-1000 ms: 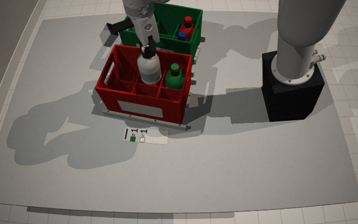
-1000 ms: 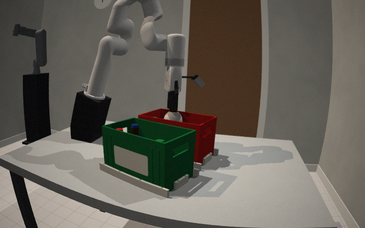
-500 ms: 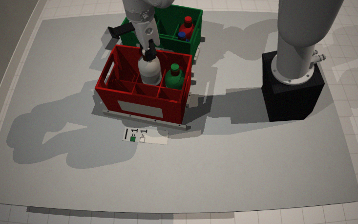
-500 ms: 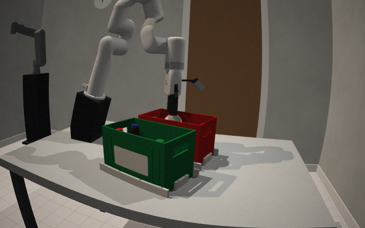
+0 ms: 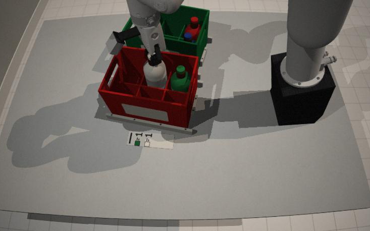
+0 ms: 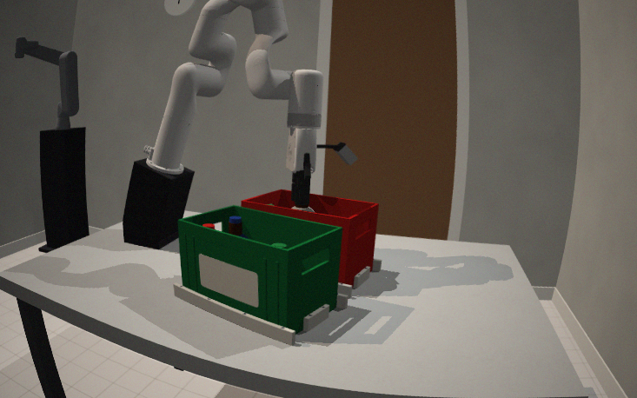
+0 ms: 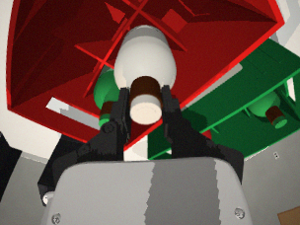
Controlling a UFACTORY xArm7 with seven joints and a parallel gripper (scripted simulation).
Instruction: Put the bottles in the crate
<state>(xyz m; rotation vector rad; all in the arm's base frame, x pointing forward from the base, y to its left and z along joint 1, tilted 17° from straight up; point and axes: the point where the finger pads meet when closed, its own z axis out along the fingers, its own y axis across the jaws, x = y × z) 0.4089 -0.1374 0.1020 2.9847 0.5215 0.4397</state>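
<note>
Right now my hand is 7 cm above the white-capped bottle. From my hand the other things lie so: red crate: 2 cm ahead, 4 cm to the left, 12 cm below; then green crate: 6 cm behind, 19 cm to the right, 12 cm below; then blue bottle: 12 cm behind, 11 cm to the right, 11 cm below.
</note>
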